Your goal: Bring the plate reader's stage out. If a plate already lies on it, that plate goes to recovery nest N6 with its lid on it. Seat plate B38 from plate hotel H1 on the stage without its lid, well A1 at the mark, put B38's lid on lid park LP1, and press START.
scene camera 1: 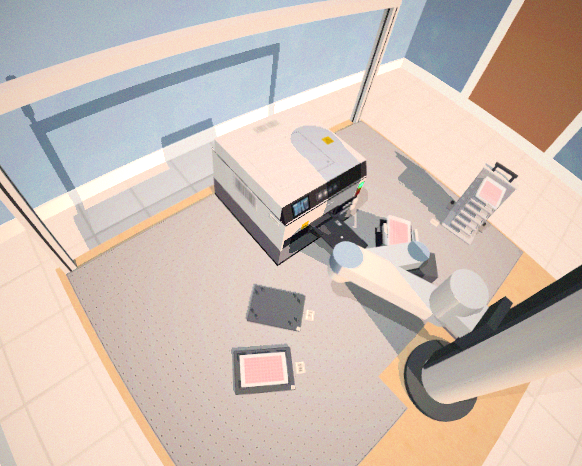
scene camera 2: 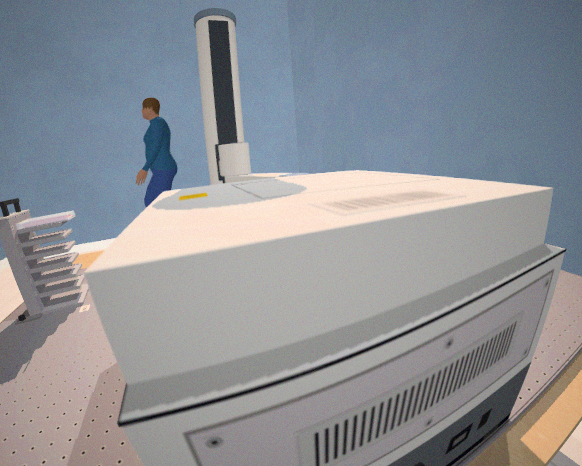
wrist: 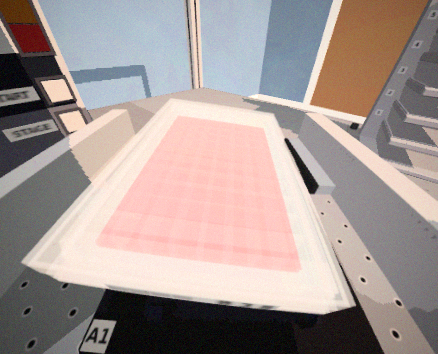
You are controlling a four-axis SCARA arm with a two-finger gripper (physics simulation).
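Where they show: gripper, fingertip midpoint: [scene camera 1: 399, 227] [wrist: 215, 127]; arm's base, link origin: [scene camera 1: 440, 379].
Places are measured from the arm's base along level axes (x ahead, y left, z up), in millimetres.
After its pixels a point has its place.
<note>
My gripper [scene camera 1: 398, 234] @[x 437, y -236, z 124 mm] [wrist: 215, 127] @[x 437, y -236, z 124 mm] is shut on a pink-welled plate [scene camera 1: 399, 226] @[x 441, y -241, z 123 mm] [wrist: 200, 205] @[x 399, y -191, z 119 mm], held level. Its clear outer layer looks like a lid; its label is unreadable. The plate reader [scene camera 1: 250, 165] @[x 816, y 121, z 297 mm] [scene camera 2: 320, 280] @[x 971, y -110, z 273 mm] has its dark stage [scene camera 1: 337, 232] @[x 549, y -28, z 141 mm] out at the front. The held plate is beside the stage's outer end in scene camera 1. A black part with the A1 mark [wrist: 97, 336] @[x 409, y -139, z 73 mm] shows below the plate's near edge. START [wrist: 56, 91] @[x 606, y -182, z 130 mm] and STAGE [wrist: 72, 120] @[x 606, y -182, z 100 mm] buttons are at left. The plate hotel [scene camera 1: 506, 186] @[x 267, y -627, z 262 mm] [scene camera 2: 17, 270] @[x 375, y -627, z 144 mm] has a pink plate [scene camera 1: 491, 193] @[x 290, y -541, z 254 mm] at its top.
A dark nest without a plate [scene camera 1: 276, 307] @[x 505, y 247, z 23 mm] lies in front of the reader. Another dark nest [scene camera 1: 236, 382] @[x 402, y 477, z 25 mm] holds a pink plate [scene camera 1: 264, 369] @[x 380, y 397, z 41 mm]; their small labels are too blurred to read. The arm column [scene camera 1: 500, 360] @[x 25, y 71, z 368 mm] [scene camera 2: 222, 85] @[x 77, y -3, z 610 mm] stands at the right. A person [scene camera 2: 159, 145] is beyond the bench.
</note>
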